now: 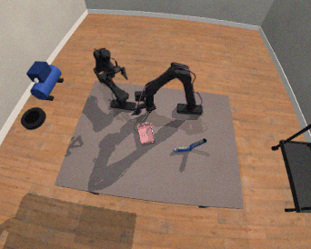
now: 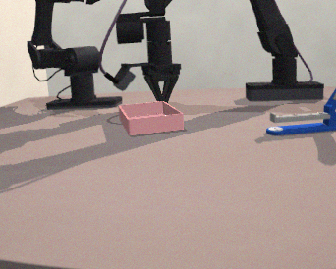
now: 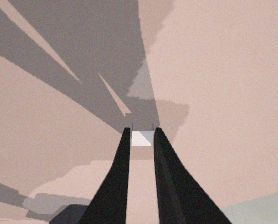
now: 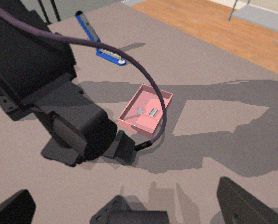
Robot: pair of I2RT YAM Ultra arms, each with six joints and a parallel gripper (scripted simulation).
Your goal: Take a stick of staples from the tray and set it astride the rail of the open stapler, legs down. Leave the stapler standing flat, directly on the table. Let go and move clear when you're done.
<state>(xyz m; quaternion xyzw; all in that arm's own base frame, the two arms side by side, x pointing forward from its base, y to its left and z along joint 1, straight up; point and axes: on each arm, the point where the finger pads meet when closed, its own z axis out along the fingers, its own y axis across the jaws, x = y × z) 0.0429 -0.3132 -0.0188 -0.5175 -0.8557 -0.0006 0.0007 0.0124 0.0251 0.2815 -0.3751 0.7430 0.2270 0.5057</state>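
Now: the blue stapler 280 mm ahead of my left hand, 300 mm to the left of it and 40 mm above it. Round my left hand: pink tray (200 mm ahead, 10 mm to the right).
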